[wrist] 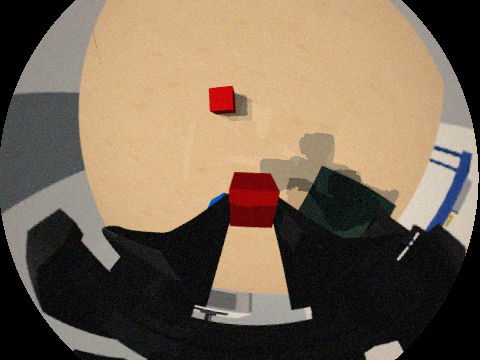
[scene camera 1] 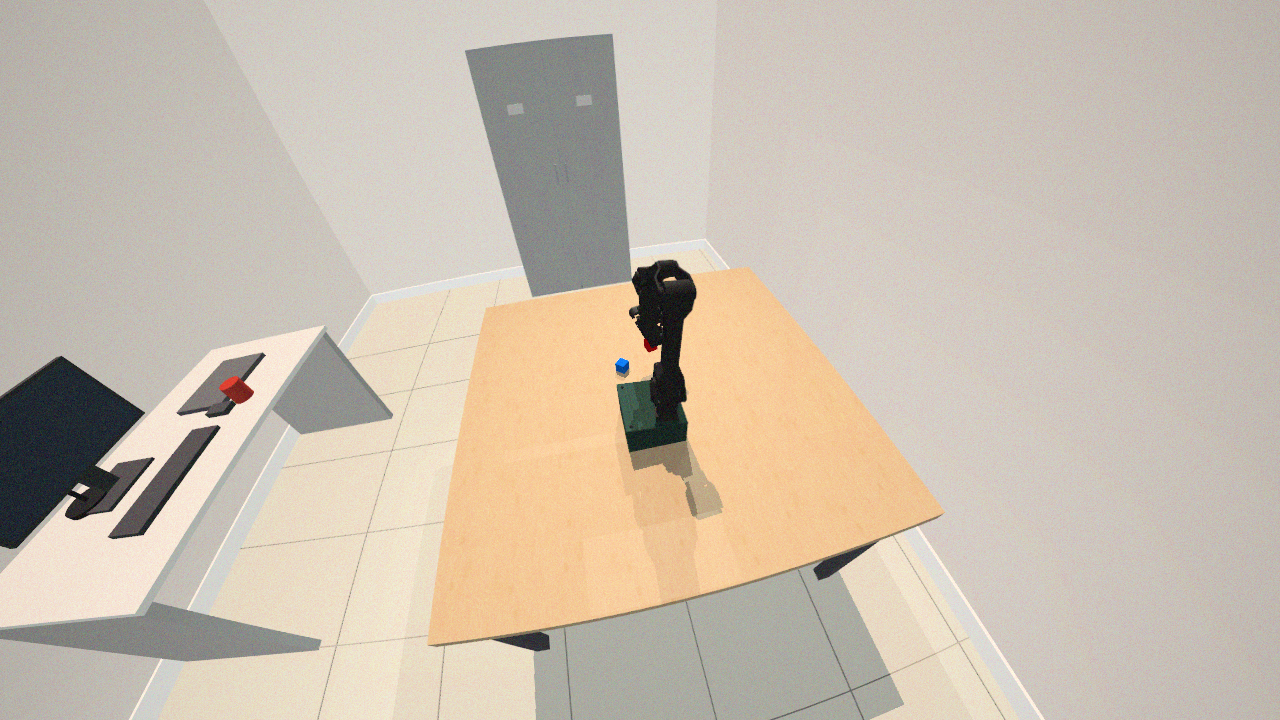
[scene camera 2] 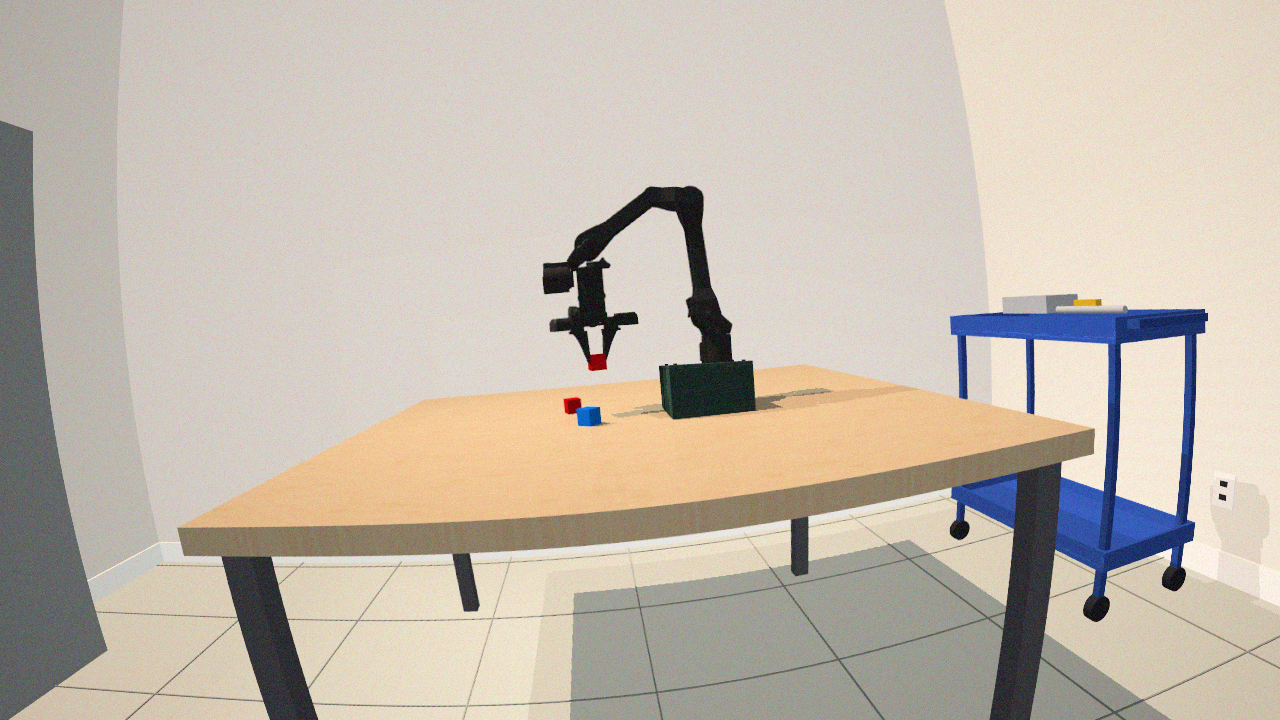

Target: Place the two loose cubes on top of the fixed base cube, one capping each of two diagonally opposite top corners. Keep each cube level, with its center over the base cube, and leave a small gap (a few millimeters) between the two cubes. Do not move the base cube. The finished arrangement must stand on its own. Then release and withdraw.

Note:
My gripper (scene camera 2: 597, 361) holds a red cube (wrist: 253, 197).
My gripper is seen too in the wrist view (wrist: 252, 200) and in scene camera 1 (scene camera 1: 650, 344).

